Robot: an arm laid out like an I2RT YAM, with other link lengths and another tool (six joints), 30 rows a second.
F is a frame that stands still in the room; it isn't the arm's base.
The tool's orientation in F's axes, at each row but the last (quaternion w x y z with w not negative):
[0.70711, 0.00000, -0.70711, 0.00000]
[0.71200, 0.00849, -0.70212, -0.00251]
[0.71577, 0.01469, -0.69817, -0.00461]
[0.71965, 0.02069, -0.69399, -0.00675]
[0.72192, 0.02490, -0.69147, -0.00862]
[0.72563, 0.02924, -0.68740, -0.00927]
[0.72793, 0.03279, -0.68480, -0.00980]
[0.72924, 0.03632, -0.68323, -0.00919]
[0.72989, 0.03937, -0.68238, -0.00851]
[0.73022, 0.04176, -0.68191, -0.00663]
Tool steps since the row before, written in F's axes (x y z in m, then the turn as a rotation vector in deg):
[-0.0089, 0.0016, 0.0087, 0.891, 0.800, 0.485]
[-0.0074, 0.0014, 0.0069, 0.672, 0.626, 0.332]
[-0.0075, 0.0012, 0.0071, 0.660, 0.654, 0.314]
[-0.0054, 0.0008, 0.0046, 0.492, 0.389, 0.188]
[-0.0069, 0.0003, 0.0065, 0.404, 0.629, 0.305]
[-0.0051, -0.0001, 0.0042, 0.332, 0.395, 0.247]
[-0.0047, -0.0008, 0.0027, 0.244, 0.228, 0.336]
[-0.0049, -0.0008, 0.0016, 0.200, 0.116, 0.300]
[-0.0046, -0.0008, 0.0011, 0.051, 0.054, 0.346]
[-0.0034, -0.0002, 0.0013, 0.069, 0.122, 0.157]
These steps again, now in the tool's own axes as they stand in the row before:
[0.0087, 0.0016, 0.0089, 0.485, 0.800, -0.891]
[0.0068, 0.0016, 0.0075, 0.332, 0.625, -0.673]
[0.0069, 0.0015, 0.0077, 0.313, 0.653, -0.662]
[0.0044, 0.0011, 0.0055, 0.191, 0.387, -0.493]
[0.0062, 0.0008, 0.0072, 0.292, 0.634, -0.406]
[0.0039, 0.0003, 0.0053, 0.243, 0.399, -0.330]
[0.0024, -0.0005, 0.0049, 0.336, 0.241, -0.231]
[0.0013, -0.0005, 0.0050, 0.305, 0.128, -0.185]
[0.0008, -0.0005, 0.0047, 0.344, 0.076, -0.031]
[0.0011, 0.0001, 0.0035, 0.153, 0.129, -0.065]

